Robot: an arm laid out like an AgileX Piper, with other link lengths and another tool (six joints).
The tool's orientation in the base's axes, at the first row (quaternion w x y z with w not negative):
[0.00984 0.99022 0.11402 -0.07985]
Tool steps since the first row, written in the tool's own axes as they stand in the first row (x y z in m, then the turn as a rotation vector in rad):
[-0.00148 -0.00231 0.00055 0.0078 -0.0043 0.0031]
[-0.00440 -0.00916 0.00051 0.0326 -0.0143 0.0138]
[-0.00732 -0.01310 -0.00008 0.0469 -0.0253 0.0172]
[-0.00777 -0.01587 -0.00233 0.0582 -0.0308 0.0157]
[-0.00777 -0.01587 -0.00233 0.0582 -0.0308 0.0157]
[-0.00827 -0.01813 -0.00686 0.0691 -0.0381 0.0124]
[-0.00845 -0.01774 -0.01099 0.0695 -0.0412 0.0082]
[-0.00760 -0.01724 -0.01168 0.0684 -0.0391 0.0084]
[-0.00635 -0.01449 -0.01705 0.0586 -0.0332 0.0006]
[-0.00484 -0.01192 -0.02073 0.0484 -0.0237 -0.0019]
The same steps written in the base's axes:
[-0.00203 0.00190 -0.00031 0.0060 0.0058 -0.0043]
[-0.00639 0.00791 0.00019 0.0259 0.0207 -0.0189]
[-0.01000 0.01112 0.00124 0.0366 0.0345 -0.0245]
[-0.01071 0.01380 0.00353 0.0465 0.0425 -0.0249]
[-0.01071 0.01380 0.00353 0.0465 0.0425 -0.0249]
[-0.01100 0.01606 0.00807 0.0558 0.0521 -0.0234]
[-0.01044 0.01579 0.01218 0.0562 0.0554 -0.0193]
[-0.00940 0.01552 0.01273 0.0555 0.0531 -0.0193]
[-0.00674 0.01333 0.01783 0.0487 0.0454 -0.0100]
[-0.00413 0.01130 0.02122 0.0414 0.0340 -0.0059]

